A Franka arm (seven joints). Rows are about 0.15 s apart.
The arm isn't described. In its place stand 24 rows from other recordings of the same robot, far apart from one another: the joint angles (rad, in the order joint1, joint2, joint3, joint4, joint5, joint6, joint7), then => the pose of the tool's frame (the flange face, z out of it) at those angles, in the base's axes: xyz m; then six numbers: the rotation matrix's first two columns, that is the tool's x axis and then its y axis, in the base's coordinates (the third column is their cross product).
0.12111, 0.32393, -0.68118, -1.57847, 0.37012, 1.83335, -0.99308 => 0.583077 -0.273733 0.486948 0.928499 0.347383 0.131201 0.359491 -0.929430 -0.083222
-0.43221, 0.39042, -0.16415, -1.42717, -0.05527, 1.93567, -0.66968 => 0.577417 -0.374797 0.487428 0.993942 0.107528 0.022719 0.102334 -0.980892 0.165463
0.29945, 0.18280, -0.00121, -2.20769, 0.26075, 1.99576, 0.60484 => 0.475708 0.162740 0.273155 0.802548 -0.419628 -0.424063 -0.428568 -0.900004 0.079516
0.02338, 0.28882, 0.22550, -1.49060, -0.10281, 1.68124, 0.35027 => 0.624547 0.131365 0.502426 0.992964 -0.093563 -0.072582 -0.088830 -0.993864 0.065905
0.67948, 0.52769, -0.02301, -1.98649, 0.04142, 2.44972, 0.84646 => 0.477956 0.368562 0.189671 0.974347 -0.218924 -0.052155 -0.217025 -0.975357 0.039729
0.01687, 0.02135, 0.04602, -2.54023, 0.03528, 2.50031, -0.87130 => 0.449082 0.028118 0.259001 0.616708 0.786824 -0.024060 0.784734 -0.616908 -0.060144
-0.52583, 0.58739, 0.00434, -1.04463, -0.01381, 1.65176, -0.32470 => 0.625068 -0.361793 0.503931 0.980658 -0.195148 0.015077 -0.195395 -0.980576 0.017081
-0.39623, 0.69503, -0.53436, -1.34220, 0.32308, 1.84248, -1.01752 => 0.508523 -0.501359 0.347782 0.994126 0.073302 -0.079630 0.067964 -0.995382 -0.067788
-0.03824, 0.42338, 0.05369, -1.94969, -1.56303, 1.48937, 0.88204 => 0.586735 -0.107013 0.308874 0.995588 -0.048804 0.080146 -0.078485 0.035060 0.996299
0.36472, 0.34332, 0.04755, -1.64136, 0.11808, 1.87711, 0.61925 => 0.588614 0.263850 0.408905 0.956872 -0.241828 -0.160982 -0.250736 -0.967340 -0.037225
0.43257, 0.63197, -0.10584, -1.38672, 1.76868, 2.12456, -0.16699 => 0.695456 0.302571 0.397595 0.926735 -0.259437 -0.271761 -0.295100 -0.054928 -0.953886
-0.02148, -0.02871, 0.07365, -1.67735, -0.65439, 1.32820, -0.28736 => 0.517731 -0.048608 0.600220 0.894844 0.130561 -0.426859 0.356850 -0.783722 0.508367
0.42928, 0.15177, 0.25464, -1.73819, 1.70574, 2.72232, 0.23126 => 0.528439 0.370873 0.545694 0.733545 -0.476818 -0.484309 -0.527437 0.050027 -0.848120
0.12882, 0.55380, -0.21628, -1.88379, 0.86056, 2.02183, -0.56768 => 0.602524 -0.004481 0.200862 0.987714 -0.000587 -0.156272 -0.095060 -0.795963 -0.597835
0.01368, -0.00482, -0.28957, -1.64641, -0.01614, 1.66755, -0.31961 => 0.538919 -0.154597 0.599743 0.998779 0.045252 0.019816 0.044813 -0.998752 0.022066
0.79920, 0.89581, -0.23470, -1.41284, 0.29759, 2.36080, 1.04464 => 0.598798 0.425058 0.178810 0.830217 -0.557431 0.003233 -0.554931 -0.827016 -0.089977
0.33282, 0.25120, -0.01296, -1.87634, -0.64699, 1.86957, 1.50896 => 0.578251 0.143440 0.373053 0.603377 -0.625684 0.494425 -0.796601 -0.501604 0.337372
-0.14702, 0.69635, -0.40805, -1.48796, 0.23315, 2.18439, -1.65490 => 0.640421 -0.325398 0.291844 0.486037 0.871539 -0.064711 0.873755 -0.483082 0.056435
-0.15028, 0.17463, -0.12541, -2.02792, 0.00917, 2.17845, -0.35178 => 0.558765 -0.155934 0.361339 0.997042 0.072248 -0.026203 0.072419 -0.997358 0.005642
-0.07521, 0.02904, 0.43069, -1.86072, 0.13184, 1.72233, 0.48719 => 0.512931 0.201317 0.486585 0.965623 -0.152711 -0.210361 -0.165303 -0.985282 -0.043530
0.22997, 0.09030, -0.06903, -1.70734, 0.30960, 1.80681, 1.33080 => 0.581231 0.121542 0.531939 0.319898 -0.904244 -0.282857 -0.947065 -0.313718 -0.068183
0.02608, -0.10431, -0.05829, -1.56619, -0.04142, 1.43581, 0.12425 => 0.506657 -0.023095 0.670343 0.986755 -0.160773 -0.021610 -0.159882 -0.986402 0.038074
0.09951, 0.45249, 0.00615, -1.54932, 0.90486, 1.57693, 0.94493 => 0.636437 0.151097 0.399087 0.317982 -0.470564 -0.823078 -0.887415 -0.453314 -0.083672
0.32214, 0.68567, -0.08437, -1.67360, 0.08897, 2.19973, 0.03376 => 0.642746 0.164220 0.192806 0.974960 0.158481 -0.156000 0.159782 -0.987143 -0.004244
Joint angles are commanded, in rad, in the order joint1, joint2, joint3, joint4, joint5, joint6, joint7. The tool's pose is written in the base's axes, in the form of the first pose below.
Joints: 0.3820 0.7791 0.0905 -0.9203 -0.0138 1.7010 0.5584
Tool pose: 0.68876 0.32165 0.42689 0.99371 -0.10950 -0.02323 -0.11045 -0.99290 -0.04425
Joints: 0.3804 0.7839 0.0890 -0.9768 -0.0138 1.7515 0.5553
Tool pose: 0.68980 0.32164 0.40056 0.99362 -0.10816 -0.03195 -0.10935 -0.99327 -0.03810
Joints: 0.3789 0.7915 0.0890 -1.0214 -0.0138 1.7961 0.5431
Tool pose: 0.69014 0.32180 0.37731 0.99455 -0.09702 -0.03827 -0.09837 -0.99453 -0.03512
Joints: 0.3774 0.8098 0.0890 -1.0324 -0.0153 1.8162 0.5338
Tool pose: 0.69190 0.32146 0.35985 0.99495 -0.08935 -0.04571 -0.09080 -0.99540 -0.03065
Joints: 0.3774 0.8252 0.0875 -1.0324 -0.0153 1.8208 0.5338
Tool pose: 0.69299 0.32109 0.34846 0.99435 -0.09084 -0.05499 -0.09232 -0.99541 -0.02505
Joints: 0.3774 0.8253 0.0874 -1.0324 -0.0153 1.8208 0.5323
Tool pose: 0.69301 0.32105 0.34838 0.99447 -0.08942 -0.05501 -0.09090 -0.99555 -0.02502
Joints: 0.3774 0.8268 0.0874 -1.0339 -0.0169 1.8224 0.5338
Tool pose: 0.69304 0.32096 0.34665 0.99434 -0.09055 -0.05550 -0.09194 -0.99550 -0.02301
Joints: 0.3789 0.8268 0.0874 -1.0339 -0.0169 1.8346 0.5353
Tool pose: 0.69379 0.32253 0.34768 0.99484 -0.09087 -0.04506 -0.09223 -0.99531 -0.02914
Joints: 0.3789 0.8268 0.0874 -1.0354 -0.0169 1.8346 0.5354
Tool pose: 0.69358 0.32248 0.34697 0.99478 -0.09090 -0.04635 -0.09228 -0.99533 -0.02837
